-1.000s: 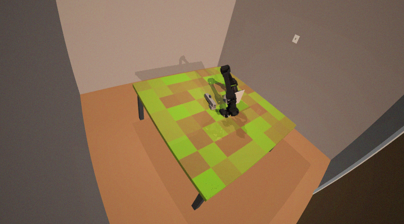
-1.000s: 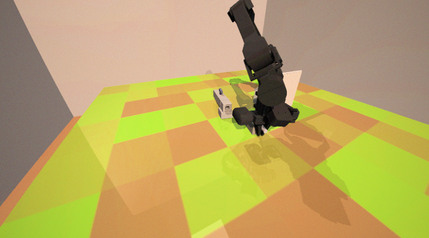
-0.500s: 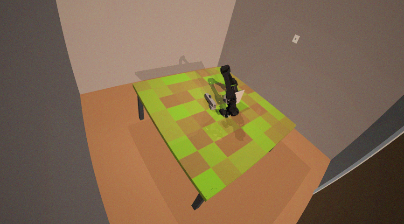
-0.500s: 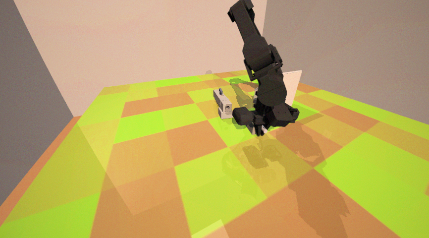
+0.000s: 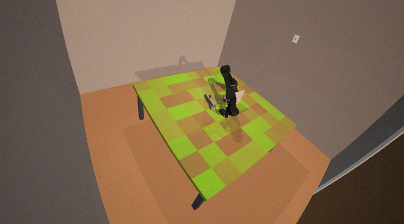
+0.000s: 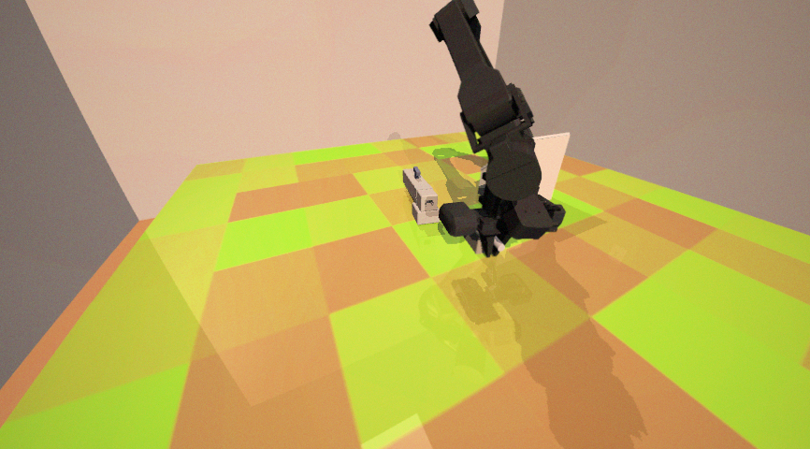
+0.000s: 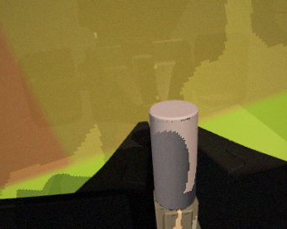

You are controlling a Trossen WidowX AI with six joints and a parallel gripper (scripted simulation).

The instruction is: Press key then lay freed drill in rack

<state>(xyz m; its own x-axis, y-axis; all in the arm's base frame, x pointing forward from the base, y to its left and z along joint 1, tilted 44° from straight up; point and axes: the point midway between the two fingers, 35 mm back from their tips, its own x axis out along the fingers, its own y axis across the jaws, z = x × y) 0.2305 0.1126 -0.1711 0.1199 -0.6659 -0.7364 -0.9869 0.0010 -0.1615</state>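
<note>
Now: gripper tip 4 cm to the left of the drill, 3 cm below it and 1 cm past it. The rest, counted from my gripper tip: key 25 cm to the right, 4 cm ahead, 4 cm above; grey rack 5 cm to the right, 1 cm behind, 1 cm above; holder block 23 cm to the right, 5 cm ahead, 3 cm above.
</note>
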